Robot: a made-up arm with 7 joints. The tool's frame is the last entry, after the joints. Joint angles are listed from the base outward.
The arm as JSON. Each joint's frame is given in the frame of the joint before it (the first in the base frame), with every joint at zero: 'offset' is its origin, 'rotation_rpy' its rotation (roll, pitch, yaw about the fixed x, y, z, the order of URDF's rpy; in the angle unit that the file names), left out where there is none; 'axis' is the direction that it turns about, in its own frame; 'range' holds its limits. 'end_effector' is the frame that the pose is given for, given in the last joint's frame.
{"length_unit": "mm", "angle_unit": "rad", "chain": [
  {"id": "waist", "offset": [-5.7, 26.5, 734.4], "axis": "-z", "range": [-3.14, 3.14]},
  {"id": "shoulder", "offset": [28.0, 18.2, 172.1], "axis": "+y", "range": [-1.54, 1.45]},
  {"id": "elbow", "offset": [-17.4, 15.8, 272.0], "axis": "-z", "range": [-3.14, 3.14]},
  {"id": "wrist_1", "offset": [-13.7, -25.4, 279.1], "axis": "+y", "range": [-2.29, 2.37]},
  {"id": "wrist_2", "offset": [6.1, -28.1, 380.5], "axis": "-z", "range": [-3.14, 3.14]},
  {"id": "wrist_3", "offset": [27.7, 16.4, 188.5], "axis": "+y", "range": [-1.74, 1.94]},
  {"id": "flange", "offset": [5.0, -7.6, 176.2], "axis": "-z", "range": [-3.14, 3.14]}
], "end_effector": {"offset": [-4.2, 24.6, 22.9], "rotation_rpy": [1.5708, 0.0, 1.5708]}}
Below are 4 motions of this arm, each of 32 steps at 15 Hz.
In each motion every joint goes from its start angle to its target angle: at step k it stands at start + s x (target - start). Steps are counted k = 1, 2, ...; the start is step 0. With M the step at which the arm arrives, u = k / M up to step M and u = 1 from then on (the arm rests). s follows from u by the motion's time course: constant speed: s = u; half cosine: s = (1 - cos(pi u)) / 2; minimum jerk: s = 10 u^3 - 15 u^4 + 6 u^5.
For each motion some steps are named. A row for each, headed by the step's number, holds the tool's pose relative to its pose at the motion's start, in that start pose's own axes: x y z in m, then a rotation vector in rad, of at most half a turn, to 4 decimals.
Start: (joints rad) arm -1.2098 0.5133 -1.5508 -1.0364 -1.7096 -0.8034 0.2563
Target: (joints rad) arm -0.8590 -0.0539 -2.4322 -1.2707 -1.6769 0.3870 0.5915
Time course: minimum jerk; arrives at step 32
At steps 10, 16, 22, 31, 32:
10: 0.0501 -0.0224 0.0535 0.1868 0.0873 -0.0201
16: 0.1117 -0.0846 0.1204 0.4839 0.2267 -0.1074
22: 0.1285 -0.1707 0.1546 0.7243 0.3416 -0.2399
31: 0.1169 -0.2286 0.1609 0.8340 0.3926 -0.3253
32: 0.1169 -0.2287 0.1609 0.8342 0.3926 -0.3255

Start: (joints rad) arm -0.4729 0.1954 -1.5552 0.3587 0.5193 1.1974 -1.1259
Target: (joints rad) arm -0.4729 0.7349 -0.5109 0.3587 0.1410 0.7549 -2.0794
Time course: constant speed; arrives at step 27
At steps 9, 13, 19, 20, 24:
9: -0.2041 0.0858 -0.2197 -0.2184 0.4760 0.0754
13: -0.3103 0.1083 -0.3017 -0.3286 0.6680 0.0959
19: -0.4794 0.1236 -0.4039 -0.5075 0.9281 0.1089
20: -0.5082 0.1241 -0.4185 -0.5387 0.9678 0.1088
24: -0.6235 0.1202 -0.4695 -0.6666 1.1150 0.1017

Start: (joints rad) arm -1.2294 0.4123 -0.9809 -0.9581 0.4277 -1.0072 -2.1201
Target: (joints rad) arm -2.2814 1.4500 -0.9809 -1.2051 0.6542 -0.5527 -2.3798
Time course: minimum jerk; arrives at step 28
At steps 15, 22, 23, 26, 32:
15: 0.1260 -0.7391 -0.1041 -0.6034 -0.1051 0.7336
22: 0.3461 -1.1142 0.1672 -0.9571 -0.0033 1.2426
23: 0.3655 -1.1332 0.1940 -0.9800 0.0091 1.2806
26: 0.3950 -1.1588 0.2347 -1.0127 0.0286 1.3369
32: 0.3975 -1.1608 0.2381 -1.0153 0.0303 1.3416

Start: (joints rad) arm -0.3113 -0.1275 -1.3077 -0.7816 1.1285 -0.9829 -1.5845
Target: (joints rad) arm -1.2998 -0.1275 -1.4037 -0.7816 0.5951 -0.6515 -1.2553
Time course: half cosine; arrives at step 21
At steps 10, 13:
10: -0.1503 -0.2087 -0.1780 -0.5870 0.0265 0.4619
13: -0.1951 -0.3481 -0.2191 -0.8514 0.0615 0.6846

